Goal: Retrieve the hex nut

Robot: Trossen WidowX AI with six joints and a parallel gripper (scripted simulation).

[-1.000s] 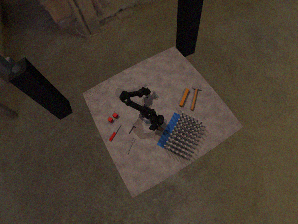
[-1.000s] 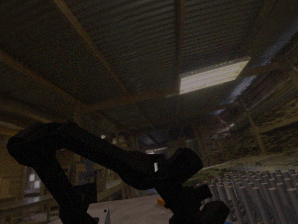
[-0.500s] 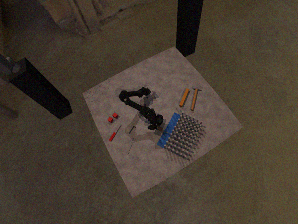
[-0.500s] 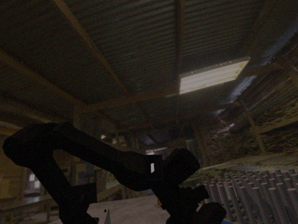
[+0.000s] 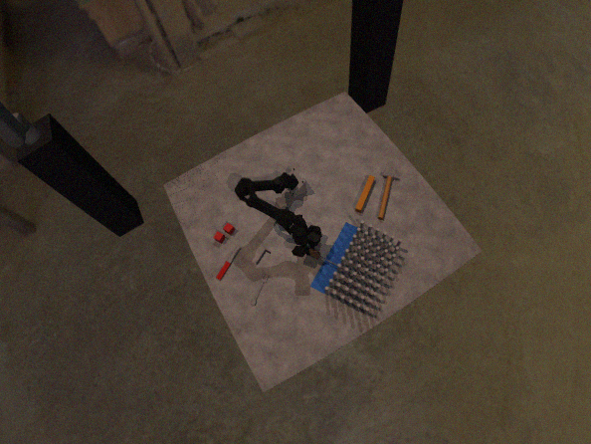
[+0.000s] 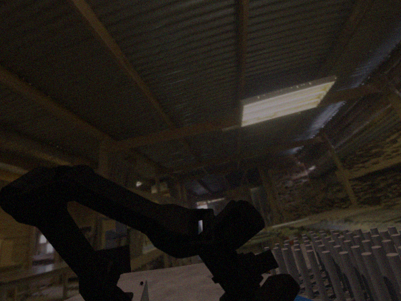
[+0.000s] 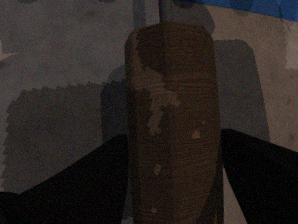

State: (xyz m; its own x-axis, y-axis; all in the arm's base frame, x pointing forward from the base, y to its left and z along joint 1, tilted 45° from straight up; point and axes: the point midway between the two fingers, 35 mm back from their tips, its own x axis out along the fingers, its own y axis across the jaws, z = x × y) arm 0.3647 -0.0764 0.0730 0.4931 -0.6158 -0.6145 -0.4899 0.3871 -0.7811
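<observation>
My gripper tip is now 80 mm short of the blue taped strip, 100 mm to the right of it and 20 mm above it. Also, from my gripper tip: grey wrench (40 mm ahead, 310 mm to the right, 10 mm below); dark hex key (120 mm behind, 210 mm to the right, 10 mm below); red-handled tool (170 mm behind, 390 mm to the right, 10 mm below).
</observation>
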